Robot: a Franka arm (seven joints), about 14 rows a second.
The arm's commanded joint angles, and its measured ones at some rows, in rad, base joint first. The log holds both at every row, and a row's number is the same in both.
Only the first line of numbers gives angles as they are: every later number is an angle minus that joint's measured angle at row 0.
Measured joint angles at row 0:
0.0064, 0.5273, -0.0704, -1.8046, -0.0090, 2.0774, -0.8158
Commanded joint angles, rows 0 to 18:
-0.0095, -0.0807, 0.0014, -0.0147, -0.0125, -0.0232, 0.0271
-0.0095, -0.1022, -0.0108, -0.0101, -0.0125, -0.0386, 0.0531
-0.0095, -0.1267, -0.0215, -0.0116, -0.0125, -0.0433, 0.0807
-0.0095, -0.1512, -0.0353, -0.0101, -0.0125, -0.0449, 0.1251
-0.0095, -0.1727, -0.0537, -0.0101, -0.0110, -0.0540, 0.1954
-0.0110, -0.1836, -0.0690, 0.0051, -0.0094, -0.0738, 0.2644
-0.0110, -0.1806, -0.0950, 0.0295, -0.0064, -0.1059, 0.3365
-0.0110, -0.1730, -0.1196, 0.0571, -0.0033, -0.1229, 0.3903
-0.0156, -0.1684, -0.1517, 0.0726, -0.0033, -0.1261, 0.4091
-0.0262, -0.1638, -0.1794, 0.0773, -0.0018, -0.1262, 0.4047
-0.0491, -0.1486, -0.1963, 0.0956, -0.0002, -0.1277, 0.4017
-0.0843, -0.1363, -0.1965, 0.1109, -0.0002, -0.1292, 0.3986
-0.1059, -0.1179, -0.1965, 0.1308, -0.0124, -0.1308, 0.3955
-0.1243, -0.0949, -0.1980, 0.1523, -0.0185, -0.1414, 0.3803
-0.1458, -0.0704, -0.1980, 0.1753, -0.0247, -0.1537, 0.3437
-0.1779, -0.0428, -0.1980, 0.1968, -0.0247, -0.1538, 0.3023
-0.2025, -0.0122, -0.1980, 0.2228, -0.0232, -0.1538, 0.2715
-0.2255, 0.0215, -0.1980, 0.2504, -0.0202, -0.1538, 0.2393
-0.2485, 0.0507, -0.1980, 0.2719, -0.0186, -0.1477, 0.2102
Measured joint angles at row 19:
-0.2025, -0.0278, -0.2067, 0.1768, -0.0132, -0.1200, 0.2668
